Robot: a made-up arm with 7 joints.
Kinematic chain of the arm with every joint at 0, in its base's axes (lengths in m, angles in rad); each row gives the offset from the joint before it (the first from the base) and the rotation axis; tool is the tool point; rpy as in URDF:
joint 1: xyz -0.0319 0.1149 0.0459 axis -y
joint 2: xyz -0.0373 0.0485 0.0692 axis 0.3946 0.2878 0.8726
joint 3: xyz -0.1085 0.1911 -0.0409 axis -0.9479 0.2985 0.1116
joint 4: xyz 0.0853 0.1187 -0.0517 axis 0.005 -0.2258 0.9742
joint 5: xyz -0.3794 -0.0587 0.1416 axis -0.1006 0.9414 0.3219
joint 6: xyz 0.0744 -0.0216 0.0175 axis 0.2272 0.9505 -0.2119
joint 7: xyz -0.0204 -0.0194 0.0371 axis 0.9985 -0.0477 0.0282
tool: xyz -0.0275 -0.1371 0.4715 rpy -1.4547 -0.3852 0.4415
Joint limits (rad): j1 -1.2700..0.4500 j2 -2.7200..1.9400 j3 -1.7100..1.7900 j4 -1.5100..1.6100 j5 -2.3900..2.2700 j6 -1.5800..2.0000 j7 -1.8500..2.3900
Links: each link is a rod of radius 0.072 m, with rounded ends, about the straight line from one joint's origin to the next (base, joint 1, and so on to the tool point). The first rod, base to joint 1, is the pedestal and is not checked.
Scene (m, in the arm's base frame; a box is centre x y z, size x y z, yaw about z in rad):
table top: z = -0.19
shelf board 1: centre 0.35 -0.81 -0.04 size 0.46 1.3 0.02 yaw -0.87
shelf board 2: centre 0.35 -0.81 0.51 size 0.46 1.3 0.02 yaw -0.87
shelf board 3: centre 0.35 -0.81 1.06 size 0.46 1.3 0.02 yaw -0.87
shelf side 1: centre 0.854 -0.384 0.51 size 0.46 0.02 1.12 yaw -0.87
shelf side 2: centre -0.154 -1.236 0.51 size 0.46 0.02 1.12 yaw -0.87
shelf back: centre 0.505 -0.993 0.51 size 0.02 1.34 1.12 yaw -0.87
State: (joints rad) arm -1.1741 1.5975 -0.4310 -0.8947 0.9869 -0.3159 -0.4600
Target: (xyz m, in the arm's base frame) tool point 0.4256 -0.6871 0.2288
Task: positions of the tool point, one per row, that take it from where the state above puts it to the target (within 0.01 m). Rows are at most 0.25 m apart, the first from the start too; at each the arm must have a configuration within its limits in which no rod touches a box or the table.
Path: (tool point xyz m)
1: 0.5168 -0.0744 0.1642
2: 0.3796 -0.2620 0.2228
3: 0.1625 -0.3753 0.2288
4: 0.2597 -0.5075 0.2511
5: 0.3516 -0.6136 0.2503
6: 0.4256 -0.6871 0.2287

